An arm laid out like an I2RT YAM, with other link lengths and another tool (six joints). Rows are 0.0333 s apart.
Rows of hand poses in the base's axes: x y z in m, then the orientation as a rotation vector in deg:
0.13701, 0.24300, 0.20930, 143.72, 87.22, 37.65
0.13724, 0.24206, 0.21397, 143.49, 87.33, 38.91
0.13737, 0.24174, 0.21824, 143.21, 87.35, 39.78
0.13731, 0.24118, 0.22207, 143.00, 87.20, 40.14
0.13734, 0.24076, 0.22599, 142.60, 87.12, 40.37
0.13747, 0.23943, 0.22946, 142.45, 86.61, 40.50
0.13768, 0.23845, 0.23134, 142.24, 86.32, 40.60
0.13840, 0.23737, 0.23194, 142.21, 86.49, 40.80
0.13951, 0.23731, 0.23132, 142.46, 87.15, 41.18
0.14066, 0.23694, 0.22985, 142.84, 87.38, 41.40
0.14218, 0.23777, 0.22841, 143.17, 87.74, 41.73
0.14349, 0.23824, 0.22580, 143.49, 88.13, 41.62
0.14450, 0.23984, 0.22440, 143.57, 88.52, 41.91
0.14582, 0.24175, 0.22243, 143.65, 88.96, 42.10
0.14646, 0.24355, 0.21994, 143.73, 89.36, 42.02
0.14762, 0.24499, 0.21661, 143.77, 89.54, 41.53
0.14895, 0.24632, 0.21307, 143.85, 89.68, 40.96
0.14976, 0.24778, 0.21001, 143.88, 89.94, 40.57
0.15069, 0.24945, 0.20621, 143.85, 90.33, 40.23
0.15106, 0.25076, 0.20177, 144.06, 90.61, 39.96
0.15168, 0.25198, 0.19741, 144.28, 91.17, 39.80
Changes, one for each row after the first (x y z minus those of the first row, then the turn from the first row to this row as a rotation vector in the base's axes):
0.00023, -0.00094, 0.00467, 0.51, -0.65, 0.22
0.00036, -0.00126, 0.00894, 0.77, -1.19, 0.36
0.00030, -0.00182, 0.01277, 0.77, -1.50, 0.33
0.00033, -0.00224, 0.01669, 0.59, -1.85, 0.37
0.00046, -0.00357, 0.02016, 0.42, -2.14, 0.07
0.00067, -0.00455, 0.02204, 0.25, -2.38, -0.08
0.00139, -0.00563, 0.02264, 0.38, -2.44, 0.06
0.00250, -0.00569, 0.02202, 0.92, -2.27, 0.48
0.00365, -0.00606, 0.02055, 1.36, -2.09, 0.59
0.00517, -0.00523, 0.01911, 1.86, -1.94, 0.81
0.00648, -0.00476, 0.01650, 2.12, -1.60, 1.00
0.00749, -0.00316, 0.01510, 2.43, -1.57, 1.27
0.00881, -0.00125, 0.01313, 2.70, -1.47, 1.56
0.00945, 0.00055, 0.01064, 2.82, -1.27, 1.80
0.01061, 0.00199, 0.00731, 2.64, -0.99, 1.86
0.01194, 0.00332, 0.00377, 2.44, -0.66, 1.89
0.01275, 0.00478, 0.00071, 2.33, -0.40, 2.02
0.01368, 0.00645, -0.00309, 2.23, -0.15, 2.24
0.01405, 0.00776, -0.00753, 2.32, 0.17, 2.37
0.01467, 0.00898, -0.01189, 2.54, 0.52, 2.68

